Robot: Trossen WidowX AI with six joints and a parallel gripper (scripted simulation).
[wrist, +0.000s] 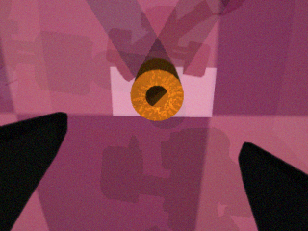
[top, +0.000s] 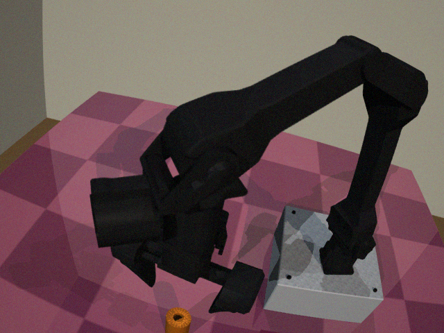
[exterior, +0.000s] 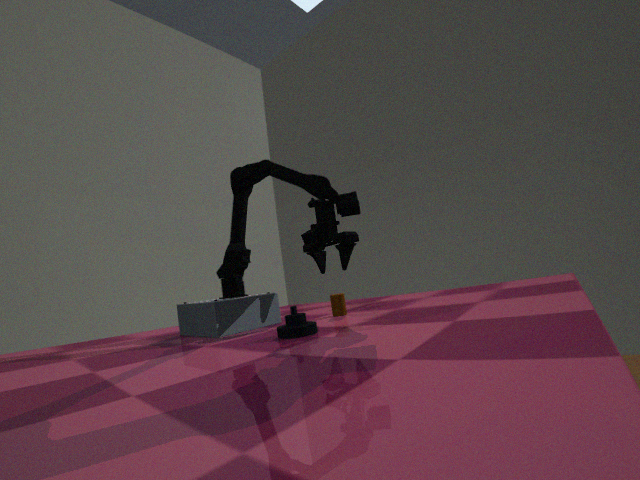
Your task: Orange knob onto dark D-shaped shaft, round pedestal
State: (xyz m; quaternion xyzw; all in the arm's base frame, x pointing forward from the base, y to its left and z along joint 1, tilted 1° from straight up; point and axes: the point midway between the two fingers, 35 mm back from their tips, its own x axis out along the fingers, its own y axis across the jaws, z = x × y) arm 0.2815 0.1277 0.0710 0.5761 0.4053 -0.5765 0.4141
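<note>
My gripper tip is 9 cm above the orange knob. Also, from my gripper tip: round pedestal 26 cm to the right, 9 cm below, 3 cm ahead.
</note>
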